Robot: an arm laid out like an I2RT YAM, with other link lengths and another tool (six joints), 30 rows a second.
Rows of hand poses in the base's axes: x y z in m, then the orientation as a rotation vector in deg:
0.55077 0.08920 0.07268 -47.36 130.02 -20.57
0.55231 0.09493 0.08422 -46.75 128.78 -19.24
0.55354 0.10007 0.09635 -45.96 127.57 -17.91
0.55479 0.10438 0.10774 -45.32 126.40 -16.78
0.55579 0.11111 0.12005 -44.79 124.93 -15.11
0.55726 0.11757 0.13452 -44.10 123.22 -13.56
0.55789 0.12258 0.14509 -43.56 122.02 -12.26
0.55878 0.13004 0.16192 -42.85 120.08 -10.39
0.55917 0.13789 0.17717 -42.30 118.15 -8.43
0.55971 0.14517 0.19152 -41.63 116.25 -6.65
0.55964 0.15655 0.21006 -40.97 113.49 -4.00
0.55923 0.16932 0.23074 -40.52 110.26 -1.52
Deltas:
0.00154 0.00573 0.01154 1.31 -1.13 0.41
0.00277 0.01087 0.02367 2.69 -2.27 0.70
0.00402 0.01518 0.03506 3.88 -3.36 1.02
0.00502 0.02191 0.04737 5.46 -4.58 1.66
0.00649 0.02837 0.06184 7.06 -6.07 2.26
0.00712 0.03338 0.07241 8.36 -7.08 2.70
0.00801 0.04084 0.08924 10.25 -8.70 3.46
0.00840 0.04869 0.10449 12.15 -10.21 4.36
0.00894 0.05597 0.11884 13.98 -11.76 5.12
0.00887 0.06735 0.13738 16.59 -13.84 6.47
0.00846 0.08012 0.15806 19.09 -16.27 8.11

